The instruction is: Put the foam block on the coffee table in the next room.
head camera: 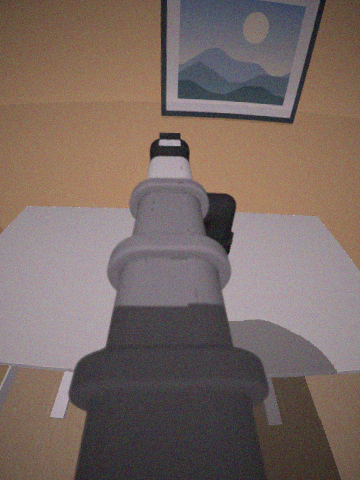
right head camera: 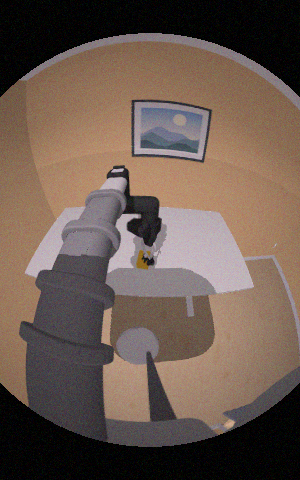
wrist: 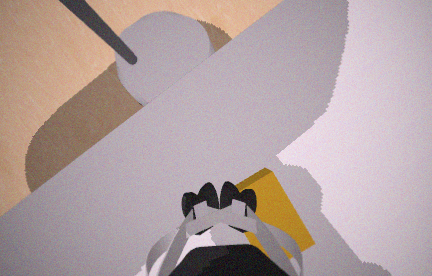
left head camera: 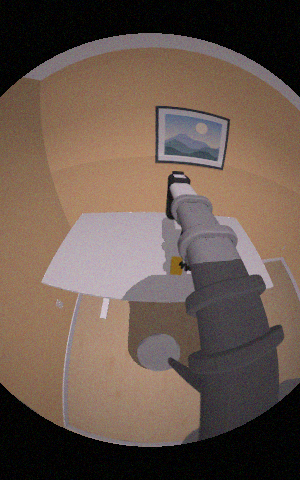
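Pixels of known places: gripper, fingertip midpoint: (right head camera: 147, 262) (wrist: 218, 198) (left head camera: 183, 268); robot's base, origin of the base link: (right head camera: 138, 344) (wrist: 171, 70) (left head camera: 157, 351).
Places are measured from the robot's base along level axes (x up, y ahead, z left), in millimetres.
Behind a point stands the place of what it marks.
Observation:
The yellow foam block (left head camera: 176, 265) @[x 968, y 475, z -63 mm] (right head camera: 142, 259) @[x 969, y 474, z -63 mm] (wrist: 285, 215) @[x 967, y 498, z -50 mm] lies flat on a white table (head camera: 60, 280) @[x 923, y 605, z 373 mm] (left head camera: 110, 250) @[x 923, y 620, z 324 mm] (right head camera: 210, 250) @[x 923, y 565, z -500 mm] (wrist: 390, 100) @[x 923, y 491, z 144 mm], near its front edge. My gripper (right head camera: 148, 260) @[x 1004, y 432, z -88 mm] (wrist: 218, 198) @[x 1004, y 432, z -88 mm] is shut, with its dark fingertips together and no block between them. In the wrist view the block is to the right of the fingertips, and the right finger covers part of its left side. In the head view the arm hides the block. The coffee table does not show in these views.
A framed mountain picture (head camera: 235, 55) @[x 1567, y 1084, z -232 mm] (left head camera: 192, 137) @[x 1565, y 1084, z -231 mm] (right head camera: 171, 130) @[x 1560, y 1084, z -244 mm] hangs on the wall behind the table. A round grey object (left head camera: 158, 352) @[x 187, y -2, z 2 mm] (right head camera: 137, 346) @[x 187, y -8, z -3 mm] (wrist: 162, 55) @[x 187, y -11, z 3 mm] is low beside the table's front edge, with a dark rod crossing it. White legs (head camera: 61, 395) show below the tabletop.

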